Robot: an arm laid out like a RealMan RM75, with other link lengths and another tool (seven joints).
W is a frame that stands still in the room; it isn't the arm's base.
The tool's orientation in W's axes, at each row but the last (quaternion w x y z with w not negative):
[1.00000, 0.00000, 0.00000, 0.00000]
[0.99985, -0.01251, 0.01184, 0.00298]
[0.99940, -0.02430, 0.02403, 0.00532]
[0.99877, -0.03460, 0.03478, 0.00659]
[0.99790, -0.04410, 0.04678, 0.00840]
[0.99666, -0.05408, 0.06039, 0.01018]
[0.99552, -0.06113, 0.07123, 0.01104]
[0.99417, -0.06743, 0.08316, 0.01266]
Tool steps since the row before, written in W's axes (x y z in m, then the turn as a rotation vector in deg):
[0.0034, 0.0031, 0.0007, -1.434, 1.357, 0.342]
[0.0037, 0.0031, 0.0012, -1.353, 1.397, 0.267]
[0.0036, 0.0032, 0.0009, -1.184, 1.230, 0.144]
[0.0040, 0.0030, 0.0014, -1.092, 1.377, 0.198]
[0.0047, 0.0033, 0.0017, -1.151, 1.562, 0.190]
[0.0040, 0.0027, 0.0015, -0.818, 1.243, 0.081]
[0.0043, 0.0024, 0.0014, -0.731, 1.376, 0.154]
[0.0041, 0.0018, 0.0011, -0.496, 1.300, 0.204]
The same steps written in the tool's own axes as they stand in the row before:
[0.0034, 0.0031, 0.0007, -1.434, 1.357, 0.342]
[0.0037, 0.0030, 0.0014, -1.351, 1.398, 0.270]
[0.0036, 0.0031, 0.0012, -1.178, 1.235, 0.147]
[0.0039, 0.0028, 0.0019, -1.088, 1.377, 0.217]
[0.0046, 0.0030, 0.0024, -1.144, 1.563, 0.221]
[0.0038, 0.0024, 0.0023, -0.805, 1.249, 0.118]
[0.0041, 0.0021, 0.0023, -0.727, 1.369, 0.218]
[0.0039, 0.0015, 0.0020, -0.505, 1.279, 0.295]

